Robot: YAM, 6 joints.
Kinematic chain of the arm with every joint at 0, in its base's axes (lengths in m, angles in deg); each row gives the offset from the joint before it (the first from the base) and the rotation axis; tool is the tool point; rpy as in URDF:
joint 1: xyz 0 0 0.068 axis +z
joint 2: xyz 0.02 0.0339 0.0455 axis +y
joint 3: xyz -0.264 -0.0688 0 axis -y
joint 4: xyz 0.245 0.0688 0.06 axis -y
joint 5: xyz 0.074 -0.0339 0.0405 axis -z
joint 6: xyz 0.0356 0 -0.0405 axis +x
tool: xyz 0 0 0 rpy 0 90 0
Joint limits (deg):
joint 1: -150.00..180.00
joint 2: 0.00..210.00
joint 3: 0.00..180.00
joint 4: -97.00..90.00
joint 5: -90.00..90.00
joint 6: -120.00..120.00
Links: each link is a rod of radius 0.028 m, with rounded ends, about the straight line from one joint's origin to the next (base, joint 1, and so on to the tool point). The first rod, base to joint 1, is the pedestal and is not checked.
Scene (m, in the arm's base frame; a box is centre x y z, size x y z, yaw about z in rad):
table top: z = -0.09
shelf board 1: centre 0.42 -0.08 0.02 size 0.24 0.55 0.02 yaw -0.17
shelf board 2: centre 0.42 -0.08 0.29 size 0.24 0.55 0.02 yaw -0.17
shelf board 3: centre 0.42 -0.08 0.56 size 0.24 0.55 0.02 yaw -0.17
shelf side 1: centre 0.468 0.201 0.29 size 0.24 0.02 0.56 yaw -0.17
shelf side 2: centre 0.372 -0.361 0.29 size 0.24 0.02 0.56 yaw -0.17
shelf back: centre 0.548 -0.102 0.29 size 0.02 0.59 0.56 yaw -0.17
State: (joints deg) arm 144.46 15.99 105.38 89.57 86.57 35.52
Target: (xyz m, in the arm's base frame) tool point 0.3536 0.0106 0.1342
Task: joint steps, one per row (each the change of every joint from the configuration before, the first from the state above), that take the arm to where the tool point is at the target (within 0.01 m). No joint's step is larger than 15 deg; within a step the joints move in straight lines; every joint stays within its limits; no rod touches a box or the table.
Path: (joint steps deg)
1: -5.70 -2.36 -12.72 0.14 1.14 0.00
2: -5.70 -2.36 -12.73 0.15 1.15 0.00
3: -5.70 -2.36 -12.72 0.14 1.14 0.00
4: -13.80 10.95 -6.27 -2.45 0.00 0.00
5: -13.79 10.95 -6.26 -2.46 0.00 0.00
6: -13.80 10.96 -6.27 -2.45 0.00 0.00
7: -13.79 10.95 -6.27 -2.45 0.00 0.00
8: -13.80 10.95 -6.27 -2.46 0.00 0.00
9: -13.80 10.96 -6.26 -2.45 0.00 0.00
10: -13.79 10.95 -6.27 -2.45 0.00 0.00
11: -13.80 10.95 -6.27 -2.45 0.00 0.00
12: -4.75 9.92 14.41 -1.83 -2.00 0.00
13: -4.76 9.91 14.41 -1.82 -2.00 0.00

